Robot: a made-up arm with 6 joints. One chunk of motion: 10 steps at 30 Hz.
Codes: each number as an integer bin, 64 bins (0 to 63) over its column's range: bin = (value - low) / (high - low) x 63, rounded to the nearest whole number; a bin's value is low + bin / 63 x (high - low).
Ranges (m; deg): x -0.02..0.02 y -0.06..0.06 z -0.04..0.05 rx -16..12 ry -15..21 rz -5..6
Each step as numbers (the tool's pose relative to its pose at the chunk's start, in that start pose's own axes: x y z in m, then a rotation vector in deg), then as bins.
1 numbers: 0.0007 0.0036 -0.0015 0.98 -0.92 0.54
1 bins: 33 33 27 38 25 32
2 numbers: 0.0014 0.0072 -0.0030 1.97 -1.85 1.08
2 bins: 34 35 26 40 23 35
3 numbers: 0.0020 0.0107 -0.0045 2.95 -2.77 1.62
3 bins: 35 37 25 43 21 38
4 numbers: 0.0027 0.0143 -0.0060 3.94 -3.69 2.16
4 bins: 36 39 24 45 20 41
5 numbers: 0.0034 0.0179 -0.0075 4.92 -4.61 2.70
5 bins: 37 41 23 47 18 44
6 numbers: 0.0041 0.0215 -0.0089 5.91 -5.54 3.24
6 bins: 38 43 22 49 17 47
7 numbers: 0.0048 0.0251 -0.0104 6.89 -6.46 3.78
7 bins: 39 45 21 52 15 50
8 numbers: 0.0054 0.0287 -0.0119 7.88 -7.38 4.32
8 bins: 40 47 20 54 13 53
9 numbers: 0.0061 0.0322 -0.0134 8.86 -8.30 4.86
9 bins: 41 48 19 56 12 56
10 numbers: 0.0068 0.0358 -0.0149 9.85 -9.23 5.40
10 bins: 42 50 18 58 10 60
